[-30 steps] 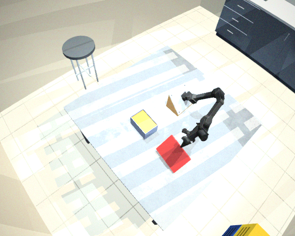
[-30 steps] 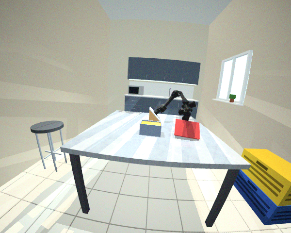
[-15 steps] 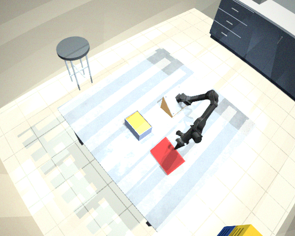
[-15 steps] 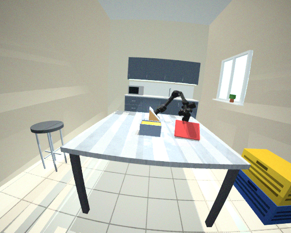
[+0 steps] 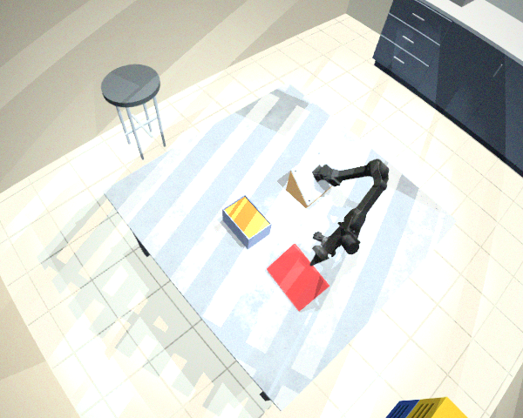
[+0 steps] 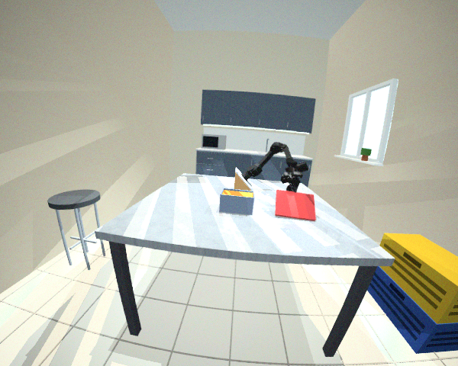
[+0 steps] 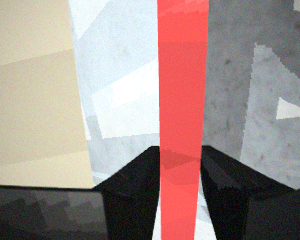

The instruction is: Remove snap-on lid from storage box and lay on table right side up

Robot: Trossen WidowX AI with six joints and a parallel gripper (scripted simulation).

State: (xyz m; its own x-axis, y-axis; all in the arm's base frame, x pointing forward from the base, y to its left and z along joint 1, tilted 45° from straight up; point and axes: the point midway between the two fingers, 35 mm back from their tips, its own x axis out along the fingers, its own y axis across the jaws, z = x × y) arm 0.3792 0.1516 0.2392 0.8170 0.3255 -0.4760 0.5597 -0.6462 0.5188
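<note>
The red lid lies 60 mm ahead of my gripper tip, 50 mm below it and 10 mm to the right of it. Round my gripper tip: grey-blue storage box 360 mm to the right, 60 mm below, 10 mm ahead.
</note>
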